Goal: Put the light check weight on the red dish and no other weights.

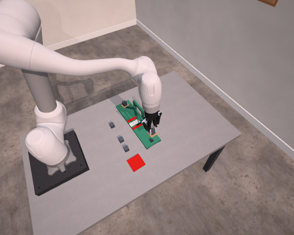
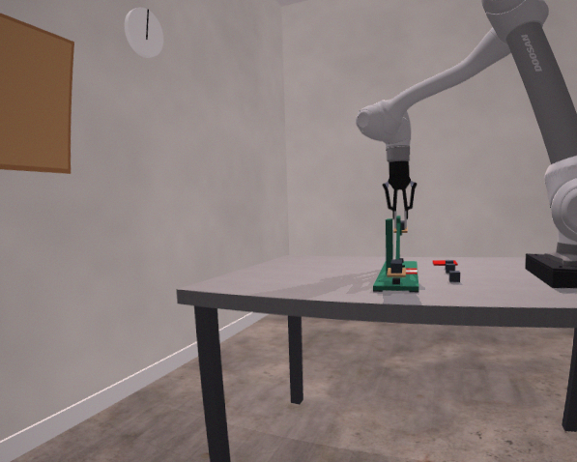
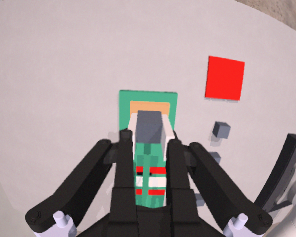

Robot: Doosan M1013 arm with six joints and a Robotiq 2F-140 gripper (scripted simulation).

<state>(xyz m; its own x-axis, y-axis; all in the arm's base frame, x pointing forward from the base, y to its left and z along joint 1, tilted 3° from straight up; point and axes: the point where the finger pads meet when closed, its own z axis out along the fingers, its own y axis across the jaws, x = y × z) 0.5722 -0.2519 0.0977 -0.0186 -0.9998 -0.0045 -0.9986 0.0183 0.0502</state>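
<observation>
Right now the red dish is 17 cm below my hand, 17 cm behind it and 5 cm to the right of it. Round my hand: green rocker balance (20 cm to the left, 8 cm below).
</observation>
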